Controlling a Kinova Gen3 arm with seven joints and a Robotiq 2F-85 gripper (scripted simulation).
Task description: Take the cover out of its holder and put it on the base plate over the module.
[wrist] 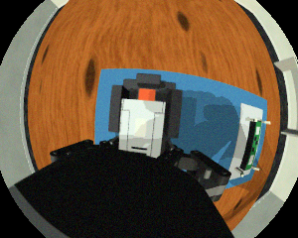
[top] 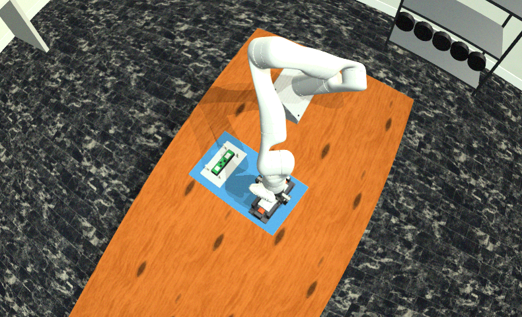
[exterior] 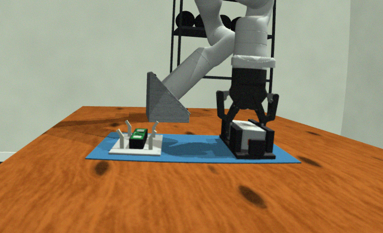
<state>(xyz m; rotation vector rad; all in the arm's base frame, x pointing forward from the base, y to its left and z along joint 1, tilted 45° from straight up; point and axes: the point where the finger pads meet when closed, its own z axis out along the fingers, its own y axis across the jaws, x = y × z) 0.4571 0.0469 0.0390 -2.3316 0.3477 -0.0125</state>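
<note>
The cover lies right at my hand.
</note>
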